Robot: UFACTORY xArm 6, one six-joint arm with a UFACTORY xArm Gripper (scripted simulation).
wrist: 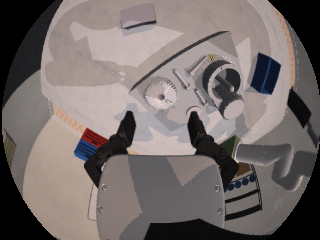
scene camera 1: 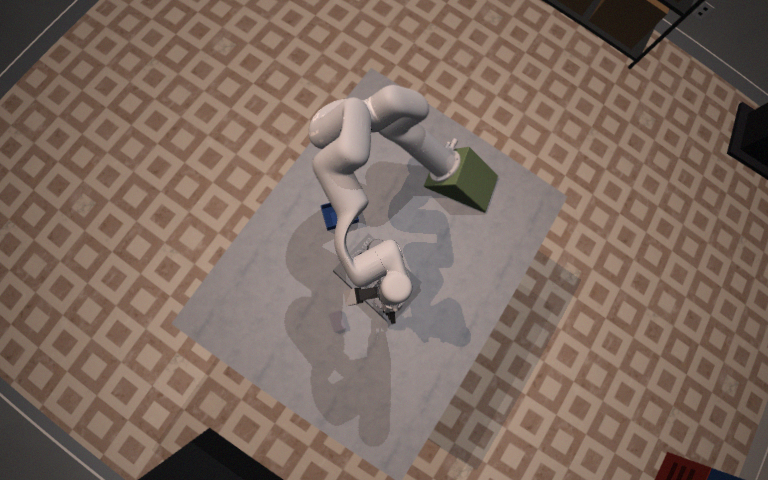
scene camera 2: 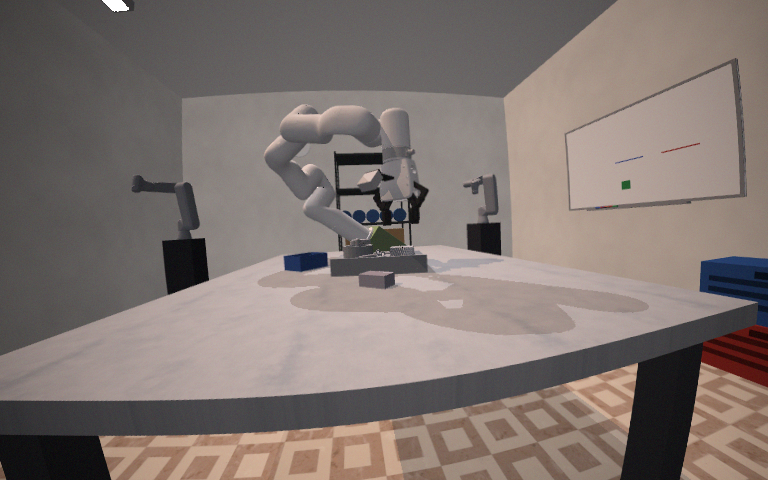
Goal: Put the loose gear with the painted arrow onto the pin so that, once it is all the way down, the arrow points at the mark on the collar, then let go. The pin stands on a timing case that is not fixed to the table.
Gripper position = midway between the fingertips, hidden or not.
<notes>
I see my gripper [scene camera 2: 400,224], a toothed gear [wrist: 160,94] and a blue box [scene camera 2: 301,262].
The blue box also shows in the wrist view [wrist: 259,77]. My gripper is seen too in the wrist view [wrist: 161,118].
</notes>
